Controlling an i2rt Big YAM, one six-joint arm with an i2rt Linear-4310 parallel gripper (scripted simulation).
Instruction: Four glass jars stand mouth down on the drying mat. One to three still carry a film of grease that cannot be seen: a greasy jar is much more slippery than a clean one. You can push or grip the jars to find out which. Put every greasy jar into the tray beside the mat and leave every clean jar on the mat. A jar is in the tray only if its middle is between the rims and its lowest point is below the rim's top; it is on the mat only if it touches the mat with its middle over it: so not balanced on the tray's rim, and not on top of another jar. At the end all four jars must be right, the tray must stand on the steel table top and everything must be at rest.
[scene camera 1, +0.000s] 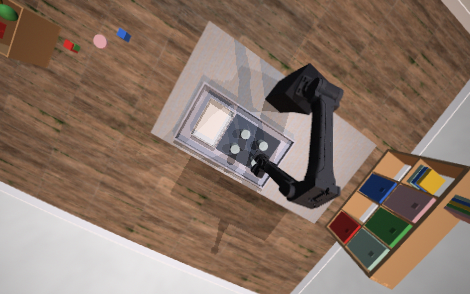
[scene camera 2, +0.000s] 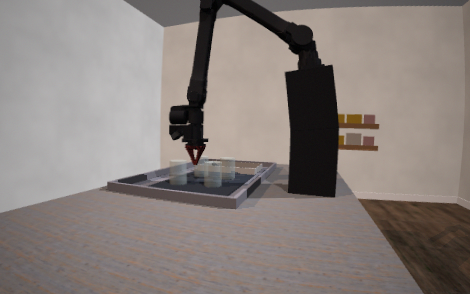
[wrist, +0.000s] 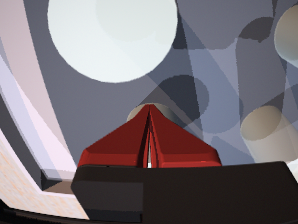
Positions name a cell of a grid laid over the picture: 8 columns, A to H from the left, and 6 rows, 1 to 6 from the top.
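Visible here: a pale tray (scene camera 1: D3), which is out of frame in the wrist view; a dark drying mat (wrist: F2); and my gripper (wrist: E3).
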